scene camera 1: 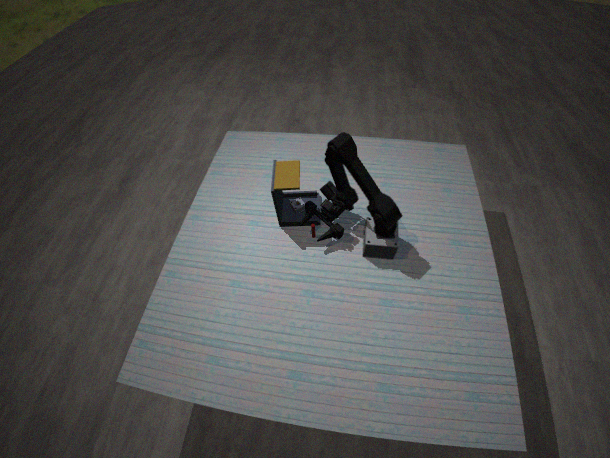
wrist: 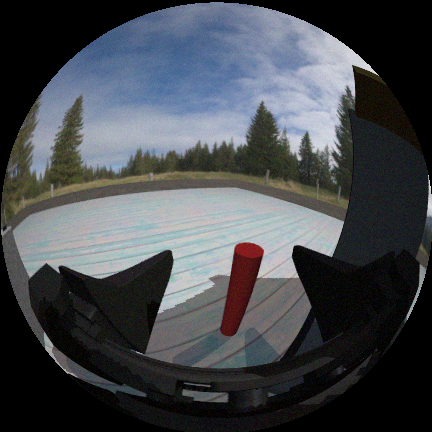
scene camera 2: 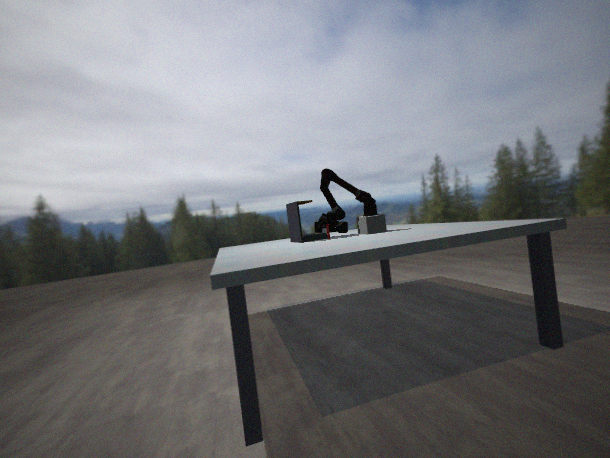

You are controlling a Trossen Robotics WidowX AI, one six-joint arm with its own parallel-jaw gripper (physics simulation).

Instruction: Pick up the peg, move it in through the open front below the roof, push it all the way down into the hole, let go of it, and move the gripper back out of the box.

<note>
The gripper [scene camera 1: 308, 233] is open and touches a box [scene camera 1: 289, 218]. The table carries a red peg [wrist: 247, 256].
The gripper shows as well in the wrist view [wrist: 234, 255]. The box also shows in the wrist view [wrist: 308, 337].
</note>
